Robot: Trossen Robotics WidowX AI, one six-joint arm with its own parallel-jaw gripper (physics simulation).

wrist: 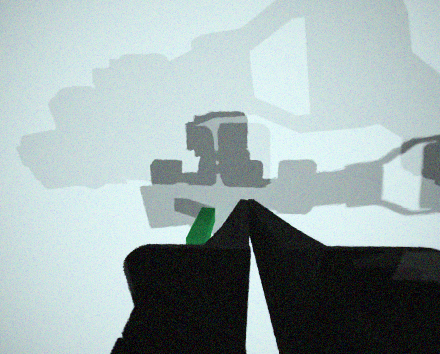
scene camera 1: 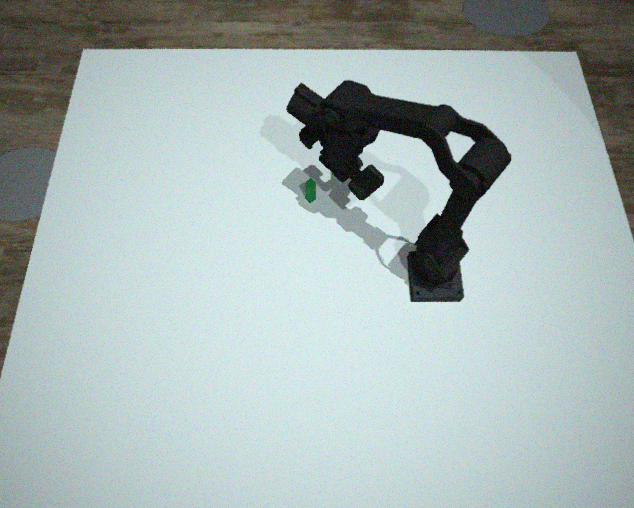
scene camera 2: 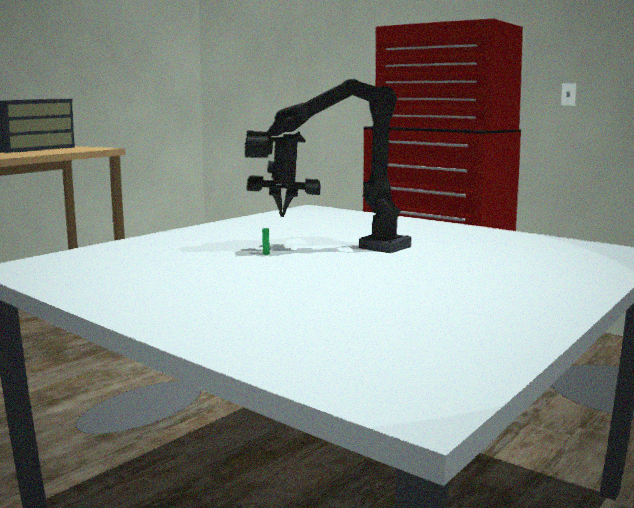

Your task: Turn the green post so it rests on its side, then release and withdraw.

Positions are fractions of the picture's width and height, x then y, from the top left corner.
Scene:
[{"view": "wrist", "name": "gripper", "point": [0.56, 0.58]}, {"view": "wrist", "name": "green post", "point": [0.46, 0.66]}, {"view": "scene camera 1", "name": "gripper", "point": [0.54, 0.35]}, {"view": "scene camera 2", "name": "gripper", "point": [0.45, 0.43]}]

